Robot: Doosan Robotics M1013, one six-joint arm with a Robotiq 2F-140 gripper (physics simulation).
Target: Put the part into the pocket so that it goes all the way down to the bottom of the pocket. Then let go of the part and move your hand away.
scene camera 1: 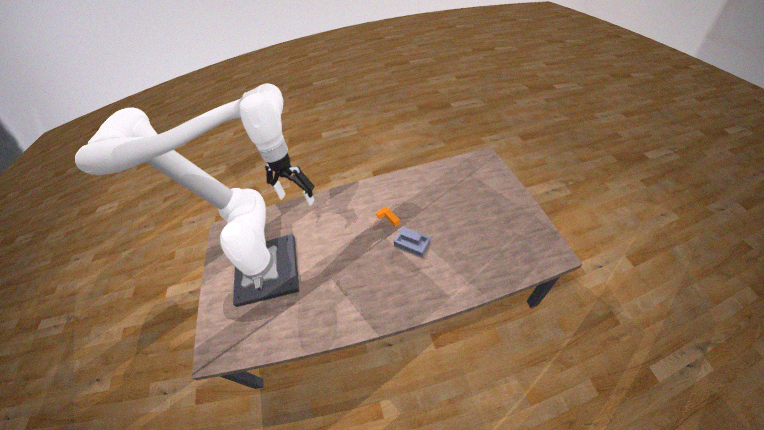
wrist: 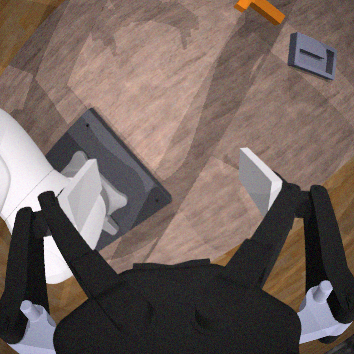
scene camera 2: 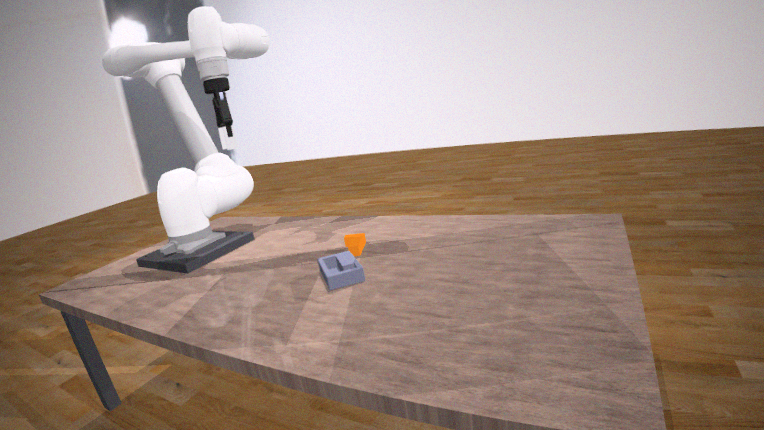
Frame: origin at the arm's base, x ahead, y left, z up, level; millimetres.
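Seen in the pictures: gripper, fingertip midpoint: (scene camera 1: 296, 199) (wrist: 168, 168) (scene camera 2: 230, 148); arm's base at its link origin: (scene camera 1: 260, 266) (scene camera 2: 193, 244).
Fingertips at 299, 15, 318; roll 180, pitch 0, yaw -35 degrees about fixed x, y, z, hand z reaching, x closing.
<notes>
Pixels of each thing's top centre, then the offset from my fingertips to it, as dx, dy, dz. Level surfaces: height alone.
- orange L-shaped block at its top centre: (wrist: 261, 8) (scene camera 2: 351, 240) (scene camera 1: 387, 216) +339, +68, -319
- blue-grey block with the pocket, top centre: (scene camera 2: 338, 262) (wrist: 317, 56) (scene camera 1: 412, 239) +403, -103, -312
- wooden table at its surface level: dz -349
The part, an orange L-shaped block (scene camera 1: 391, 216) (scene camera 2: 355, 244) (wrist: 267, 12), lies on the table beside the pocket block. In the wrist view it is cut off by the top edge. The blue-grey block with the pocket (scene camera 1: 411, 248) (scene camera 2: 344, 278) (wrist: 311, 65) stands on the table close to the orange part, apart from it. Its recess shows empty in the scene views. My gripper (scene camera 1: 294, 199) (scene camera 2: 227, 144) (wrist: 168, 168) is open with nothing between its fingers. It hangs high above the table, on the arm's side, well away from the part and the block.
The wooden table (scene camera 1: 481, 240) (scene camera 2: 481, 320) (wrist: 130, 85) carries the arm's dark base plate (scene camera 1: 290, 267) (scene camera 2: 200, 259) (wrist: 142, 180) at one end. The white arm (scene camera 1: 187, 128) (scene camera 2: 181, 112) rises from that plate. Shadows of the arm fall across the table top.
</notes>
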